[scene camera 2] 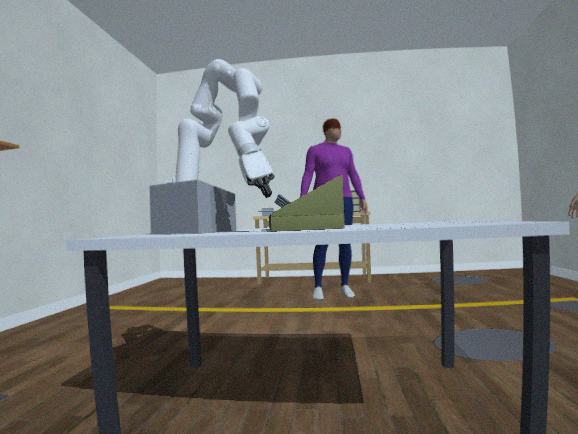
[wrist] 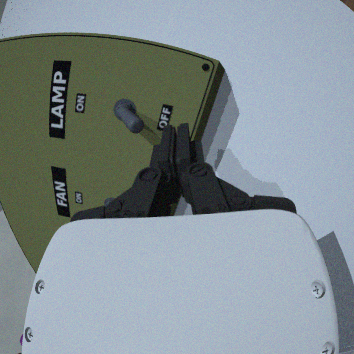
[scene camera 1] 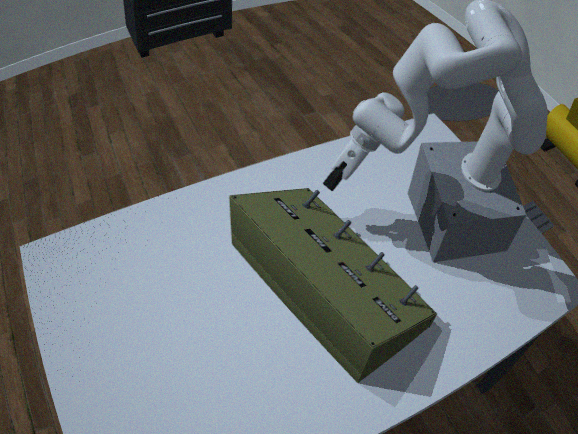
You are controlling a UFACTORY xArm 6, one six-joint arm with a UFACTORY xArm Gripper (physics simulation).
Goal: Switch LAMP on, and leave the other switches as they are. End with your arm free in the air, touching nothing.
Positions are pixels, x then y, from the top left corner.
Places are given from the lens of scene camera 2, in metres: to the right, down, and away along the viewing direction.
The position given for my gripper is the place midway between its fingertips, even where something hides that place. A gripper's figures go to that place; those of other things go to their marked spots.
my gripper (scene camera 2: 269,196): -0.07, -0.07, 1.18
olive sloped switch box (scene camera 2: 323,208): 0.12, -0.03, 1.12
